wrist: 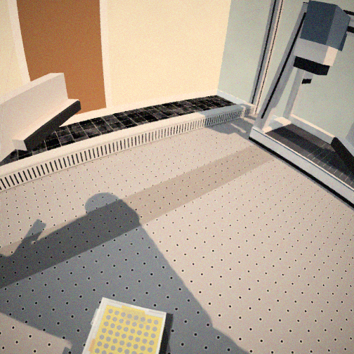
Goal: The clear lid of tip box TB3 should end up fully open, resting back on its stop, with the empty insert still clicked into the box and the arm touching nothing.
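A tip box point(134, 305) stands at the bottom of the wrist view, cut off by the lower edge. It has a whitish rim and a yellow top with rows of grey round holes, the insert point(127, 331). No raised lid shows above the visible part. I cannot tell whether a clear lid lies flat over the insert. The label side of the box is out of view. My gripper point(210, 102) is wide open and empty, with one finger at the left and part of the other at the right edge. The box is below the gap, apart from both fingers.
A perforated pale table top point(240, 215) carries the arm's broad shadow, which covers the box. A slotted rail point(125, 141) runs along the far edge. A framed device with a white base point(295, 160) and a blue-grey head point(325, 25) stands at the right. An orange-brown door is behind.
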